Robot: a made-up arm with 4 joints.
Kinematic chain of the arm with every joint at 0, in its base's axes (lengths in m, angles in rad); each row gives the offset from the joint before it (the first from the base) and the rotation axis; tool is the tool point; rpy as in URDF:
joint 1: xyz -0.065 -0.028 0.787 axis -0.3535 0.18 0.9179
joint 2: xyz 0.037 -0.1 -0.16 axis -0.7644 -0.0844 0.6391
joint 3: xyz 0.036 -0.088 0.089 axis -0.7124 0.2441 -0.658
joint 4: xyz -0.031 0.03 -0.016 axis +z
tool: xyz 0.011 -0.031 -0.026 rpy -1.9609 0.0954 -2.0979
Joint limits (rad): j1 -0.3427..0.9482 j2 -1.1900..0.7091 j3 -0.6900..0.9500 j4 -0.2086..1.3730
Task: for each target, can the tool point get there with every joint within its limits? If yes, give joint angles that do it. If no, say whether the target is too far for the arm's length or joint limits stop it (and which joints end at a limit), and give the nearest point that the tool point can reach.
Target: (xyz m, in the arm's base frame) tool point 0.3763 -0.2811 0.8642
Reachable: no: too far | nearest point 0.1211 -0.1624 0.7093 | short by 0.321 m
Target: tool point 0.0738 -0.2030 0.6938
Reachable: yes | joints 0.6558 -0.2371 0.3739 0.0088
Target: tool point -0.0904 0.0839 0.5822
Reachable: no: joint limits stop it (at a limit: joint 1, joint 2, joint 4) | nearest point 0.0455 -0.0638 0.7063 | short by 0.236 m
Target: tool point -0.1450 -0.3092 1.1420
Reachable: no: too far | nearest point -0.0177 -0.1763 0.7209 | short by 0.460 m
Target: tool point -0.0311 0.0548 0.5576
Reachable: no: joint limits stop it (at a limit: joint 1, joint 2, joint 4) | nearest point 0.0537 -0.0625 0.7009 | short by 0.204 m
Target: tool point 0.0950 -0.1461 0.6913
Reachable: yes | joints 0.7769 -0.1705 -0.0785 1.0144
